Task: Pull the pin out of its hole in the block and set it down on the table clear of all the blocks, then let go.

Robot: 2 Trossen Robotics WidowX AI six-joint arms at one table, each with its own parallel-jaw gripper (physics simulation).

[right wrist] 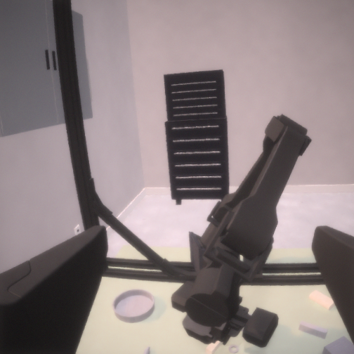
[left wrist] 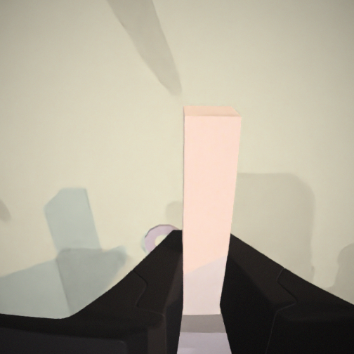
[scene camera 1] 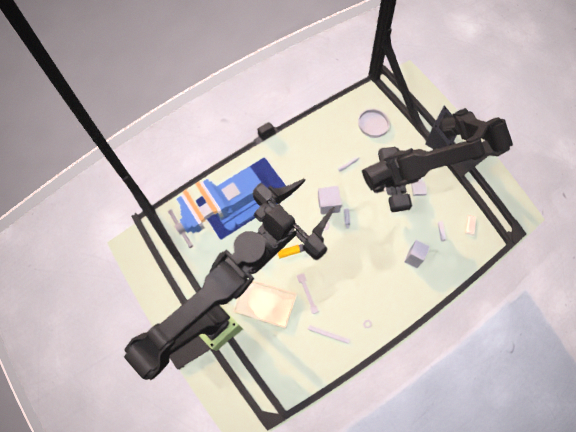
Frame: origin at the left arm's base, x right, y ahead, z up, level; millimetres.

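Seen in the pictures: left gripper, between the fingertips: [scene camera 1: 391, 189]; right gripper, between the fingertips: [scene camera 1: 319, 193]; left arm's base, origin of its link: [scene camera 1: 447, 126]; right arm's base, origin of its link: [scene camera 1: 212, 323].
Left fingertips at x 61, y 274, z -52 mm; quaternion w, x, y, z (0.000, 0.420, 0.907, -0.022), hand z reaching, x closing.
Note:
Offsets run from my left fingertips to a thing's top centre.
The pin, a peach square bar [left wrist: 210, 165], stands lengthwise between the fingers of my left gripper [left wrist: 197, 241], which is shut on it. No block surrounds its visible end; its height above the table is unclear. In the scene view the left arm hides these fingers. A peach end, probably the pin's [right wrist: 212, 346], shows under that arm in the right wrist view. A lilac block @(dx +139, dy +126, dz +22 mm) [scene camera 1: 329, 199] and a grey block @(dx -160, dy +135, dz +52 mm) [scene camera 1: 417, 253] stand on the table; I cannot tell which block has the hole. My right gripper [scene camera 1: 318, 195] is open and empty, beside the lilac block.
A lilac flat piece @(dx -55, dy -89, dz -24 mm) [scene camera 1: 419, 188] lies partly under the left arm. A small ring [left wrist: 159, 236] is beside the pin. A round dish @(dx +157, dy -189, dz -18 mm) [scene camera 1: 374, 134], a grey cylinder @(dx +69, dy +138, dz -22 mm) [scene camera 1: 347, 218], a short bar @(dx -198, dy +16, dz -21 mm) [scene camera 1: 442, 231], a peach piece @(dx -276, dy -54, dz -22 mm) [scene camera 1: 471, 225] and a rod @(dx +153, dy -18, dz -26 mm) [scene camera 1: 348, 164] lie around.

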